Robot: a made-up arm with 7 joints.
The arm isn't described. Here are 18 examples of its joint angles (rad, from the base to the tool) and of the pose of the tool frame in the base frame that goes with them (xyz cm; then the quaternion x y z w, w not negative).
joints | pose
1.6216 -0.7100 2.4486 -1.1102 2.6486 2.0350 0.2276 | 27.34 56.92 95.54 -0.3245 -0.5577 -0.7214 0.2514
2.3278 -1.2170 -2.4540 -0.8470 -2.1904 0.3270 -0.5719 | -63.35 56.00 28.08 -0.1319 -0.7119 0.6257 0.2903
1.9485 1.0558 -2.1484 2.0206 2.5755 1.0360 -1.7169 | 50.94 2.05 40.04 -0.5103 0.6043 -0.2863 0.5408
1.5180 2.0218 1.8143 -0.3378 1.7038 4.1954 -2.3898 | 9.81 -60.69 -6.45 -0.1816 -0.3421 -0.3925 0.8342
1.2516 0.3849 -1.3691 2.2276 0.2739 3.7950 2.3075 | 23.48 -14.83 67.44 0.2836 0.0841 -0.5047 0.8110
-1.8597 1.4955 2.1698 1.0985 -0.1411 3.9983 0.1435 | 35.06 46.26 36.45 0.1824 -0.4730 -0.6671 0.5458
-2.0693 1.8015 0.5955 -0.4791 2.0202 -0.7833 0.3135 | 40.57 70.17 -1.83 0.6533 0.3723 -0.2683 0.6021
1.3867 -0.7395 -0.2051 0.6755 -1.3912 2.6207 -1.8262 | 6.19 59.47 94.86 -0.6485 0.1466 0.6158 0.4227
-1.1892 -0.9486 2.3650 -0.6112 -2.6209 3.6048 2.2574 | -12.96 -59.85 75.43 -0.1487 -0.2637 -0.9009 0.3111
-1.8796 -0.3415 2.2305 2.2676 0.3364 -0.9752 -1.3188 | 18.93 10.51 56.43 -0.3709 -0.6156 0.4582 0.5230
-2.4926 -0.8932 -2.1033 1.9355 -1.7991 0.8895 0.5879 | -57.94 36.97 77.09 0.0554 0.4273 0.8580 0.2797
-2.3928 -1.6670 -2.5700 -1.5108 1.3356 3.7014 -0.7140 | -43.13 -33.62 15.02 0.2194 0.0459 0.7489 0.6236
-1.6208 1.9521 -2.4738 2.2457 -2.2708 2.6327 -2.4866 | -41.04 29.46 25.06 0.4228 -0.0383 -0.6123 0.6670
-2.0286 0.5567 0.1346 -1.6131 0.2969 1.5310 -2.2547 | 2.44 51.87 51.33 -0.8741 0.0009 -0.1491 0.4624
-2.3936 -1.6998 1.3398 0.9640 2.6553 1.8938 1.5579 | -14.77 -62.23 39.60 0.7864 -0.2824 0.3956 0.3812
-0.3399 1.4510 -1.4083 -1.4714 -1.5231 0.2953 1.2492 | -18.69 54.78 50.26 -0.9928 -0.0299 0.0670 0.0944
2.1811 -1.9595 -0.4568 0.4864 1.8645 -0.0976 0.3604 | -30.93 61.99 -23.45 0.6709 0.3590 -0.6433 0.0850
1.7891 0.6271 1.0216 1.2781 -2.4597 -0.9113 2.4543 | -24.32 -40.41 116.79 -0.2301 0.6287 -0.2762 0.6896
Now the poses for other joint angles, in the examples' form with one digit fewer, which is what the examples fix.
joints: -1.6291 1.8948 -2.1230 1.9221 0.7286 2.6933 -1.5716
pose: -26.9 30.1 13.8 -0.456 -0.877 -0.039 0.144
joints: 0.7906 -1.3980 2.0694 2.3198 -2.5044 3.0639 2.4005
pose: 15.6 24.3 79.6 0.306 -0.566 0.684 0.344
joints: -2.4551 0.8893 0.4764 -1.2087 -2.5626 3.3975 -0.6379
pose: 38.1 36.4 50.5 -0.399 0.210 -0.889 0.081
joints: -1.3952 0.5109 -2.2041 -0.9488 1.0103 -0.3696 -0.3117
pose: 11.1 21.4 131.7 0.261 -0.526 -0.093 0.804
